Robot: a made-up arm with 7 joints. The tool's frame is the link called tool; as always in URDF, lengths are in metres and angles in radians. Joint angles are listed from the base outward. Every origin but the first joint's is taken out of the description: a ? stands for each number. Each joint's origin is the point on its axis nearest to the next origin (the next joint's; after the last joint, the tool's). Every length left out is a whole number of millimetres.
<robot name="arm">
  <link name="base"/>
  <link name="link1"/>
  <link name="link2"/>
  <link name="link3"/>
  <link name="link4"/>
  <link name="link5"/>
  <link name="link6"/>
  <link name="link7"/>
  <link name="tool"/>
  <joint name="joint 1" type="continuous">
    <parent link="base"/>
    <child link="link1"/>
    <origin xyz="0.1 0 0.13"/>
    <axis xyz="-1 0 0"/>
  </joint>
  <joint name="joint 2" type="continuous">
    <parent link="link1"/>
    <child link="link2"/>
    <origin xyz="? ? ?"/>
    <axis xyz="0 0 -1"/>
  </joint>
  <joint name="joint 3" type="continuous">
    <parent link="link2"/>
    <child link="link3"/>
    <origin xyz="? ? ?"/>
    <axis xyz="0 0 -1"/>
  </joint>
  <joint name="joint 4" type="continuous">
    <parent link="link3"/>
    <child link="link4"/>
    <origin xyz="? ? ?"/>
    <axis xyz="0 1 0"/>
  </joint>
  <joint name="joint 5" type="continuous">
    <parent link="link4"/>
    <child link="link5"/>
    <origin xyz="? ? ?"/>
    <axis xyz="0 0 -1"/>
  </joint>
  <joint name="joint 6" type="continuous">
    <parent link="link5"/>
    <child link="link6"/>
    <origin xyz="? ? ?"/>
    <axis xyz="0 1 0"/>
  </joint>
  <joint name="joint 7" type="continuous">
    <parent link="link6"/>
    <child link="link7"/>
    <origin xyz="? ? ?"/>
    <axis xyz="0 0 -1"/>
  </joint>
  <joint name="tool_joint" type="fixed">
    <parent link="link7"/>
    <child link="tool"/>
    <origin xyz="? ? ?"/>
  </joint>
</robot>
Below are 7 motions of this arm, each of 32 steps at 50 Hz.
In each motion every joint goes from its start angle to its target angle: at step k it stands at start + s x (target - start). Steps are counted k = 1, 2, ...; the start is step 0. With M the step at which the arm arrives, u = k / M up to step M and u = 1 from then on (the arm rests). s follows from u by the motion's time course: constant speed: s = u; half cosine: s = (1 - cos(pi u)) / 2; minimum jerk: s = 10 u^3 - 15 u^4 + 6 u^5.
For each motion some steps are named. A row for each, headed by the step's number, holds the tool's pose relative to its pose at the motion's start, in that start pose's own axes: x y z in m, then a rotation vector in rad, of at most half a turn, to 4 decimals.
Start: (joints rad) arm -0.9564 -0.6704 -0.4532 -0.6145 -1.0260 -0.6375 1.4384
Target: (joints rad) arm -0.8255 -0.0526 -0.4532 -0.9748 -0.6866 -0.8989 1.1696
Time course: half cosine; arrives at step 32
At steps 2, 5, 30, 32:
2: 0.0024 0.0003 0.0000 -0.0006 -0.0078 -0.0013
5: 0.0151 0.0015 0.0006 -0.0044 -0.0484 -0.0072
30: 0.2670 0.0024 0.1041 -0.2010 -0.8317 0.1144
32: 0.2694 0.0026 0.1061 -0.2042 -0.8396 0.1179

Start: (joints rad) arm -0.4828 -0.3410 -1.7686 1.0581 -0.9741 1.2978 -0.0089
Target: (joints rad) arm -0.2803 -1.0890 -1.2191 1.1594 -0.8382 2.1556 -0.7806
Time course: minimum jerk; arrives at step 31
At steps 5, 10, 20, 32:
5: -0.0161 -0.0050 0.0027 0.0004 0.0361 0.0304
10: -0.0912 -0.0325 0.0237 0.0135 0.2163 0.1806
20: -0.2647 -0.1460 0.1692 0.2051 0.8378 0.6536
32: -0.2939 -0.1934 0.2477 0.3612 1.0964 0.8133

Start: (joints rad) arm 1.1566 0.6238 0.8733 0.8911 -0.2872 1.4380 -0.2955
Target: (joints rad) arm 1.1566 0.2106 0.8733 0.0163 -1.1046 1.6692 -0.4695
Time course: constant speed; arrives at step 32
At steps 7, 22, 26, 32:
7: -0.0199 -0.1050 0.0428 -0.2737 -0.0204 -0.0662
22: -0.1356 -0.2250 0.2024 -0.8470 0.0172 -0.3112
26: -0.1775 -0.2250 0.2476 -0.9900 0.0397 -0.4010
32: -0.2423 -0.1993 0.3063 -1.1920 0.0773 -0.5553

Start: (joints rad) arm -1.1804 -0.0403 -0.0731 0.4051 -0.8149 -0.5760 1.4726
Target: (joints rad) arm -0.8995 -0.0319 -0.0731 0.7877 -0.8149 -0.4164 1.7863
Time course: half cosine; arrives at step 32
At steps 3, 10, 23, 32:
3: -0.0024 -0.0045 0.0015 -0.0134 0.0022 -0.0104
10: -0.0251 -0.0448 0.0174 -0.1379 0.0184 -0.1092
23: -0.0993 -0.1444 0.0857 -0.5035 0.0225 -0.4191
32: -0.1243 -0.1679 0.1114 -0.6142 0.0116 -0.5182

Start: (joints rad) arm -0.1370 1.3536 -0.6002 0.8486 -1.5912 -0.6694 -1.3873
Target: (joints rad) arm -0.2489 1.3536 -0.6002 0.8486 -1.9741 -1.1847 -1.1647
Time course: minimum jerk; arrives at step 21
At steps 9, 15, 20, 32:
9: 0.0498 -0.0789 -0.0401 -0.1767 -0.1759 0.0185
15: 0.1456 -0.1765 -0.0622 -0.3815 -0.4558 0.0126
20: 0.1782 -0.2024 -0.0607 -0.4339 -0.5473 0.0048
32: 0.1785 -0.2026 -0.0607 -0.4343 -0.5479 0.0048

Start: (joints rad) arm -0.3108 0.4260 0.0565 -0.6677 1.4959 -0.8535 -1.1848
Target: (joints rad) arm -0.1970 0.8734 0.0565 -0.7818 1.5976 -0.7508 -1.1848
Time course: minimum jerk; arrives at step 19
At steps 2, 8, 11, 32:
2: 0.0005 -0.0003 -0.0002 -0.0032 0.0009 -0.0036
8: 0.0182 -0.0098 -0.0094 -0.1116 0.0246 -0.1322
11: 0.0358 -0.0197 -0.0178 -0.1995 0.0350 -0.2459
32: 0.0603 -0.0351 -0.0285 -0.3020 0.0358 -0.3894

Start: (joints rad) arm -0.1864 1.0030 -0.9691 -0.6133 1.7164 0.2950 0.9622
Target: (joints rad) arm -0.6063 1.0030 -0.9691 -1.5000 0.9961 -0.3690 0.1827
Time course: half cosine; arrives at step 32
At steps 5, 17, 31, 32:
5: -0.0115 0.0060 0.0090 0.0337 0.0240 0.0859
17: -0.0888 0.1250 0.0897 0.4999 0.1467 0.6833
31: -0.1197 0.3364 0.2082 1.1241 -0.0026 0.9653
32: -0.1196 0.3377 0.2090 1.1276 -0.0044 0.9659

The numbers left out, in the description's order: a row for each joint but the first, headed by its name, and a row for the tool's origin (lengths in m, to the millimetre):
joint 2: 0 -0.02 0.23
joint 3: 0.09 -0.11 0
joint 4: -0.23 0.11 0
joint 5: 0.15 0 -0.19
joint 6: -0.08 -0.08 0
joint 7: -0.08 0 -0.34
tool: -0.12 0.02 0

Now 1 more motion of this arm.
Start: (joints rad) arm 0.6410 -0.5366 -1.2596 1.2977 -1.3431 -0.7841 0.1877
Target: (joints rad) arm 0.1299 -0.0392 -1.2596 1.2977 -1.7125 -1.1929 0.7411
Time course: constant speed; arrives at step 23
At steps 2, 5, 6, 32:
2: 0.0450 -0.0131 -0.0381 0.0024 -0.0844 -0.0152
5: 0.1170 -0.0323 -0.0876 0.0156 -0.2089 -0.0319
6: 0.1420 -0.0384 -0.1020 0.0225 -0.2496 -0.0357
32: 0.5779 -0.0803 -0.1843 0.3246 -0.8217 0.0402

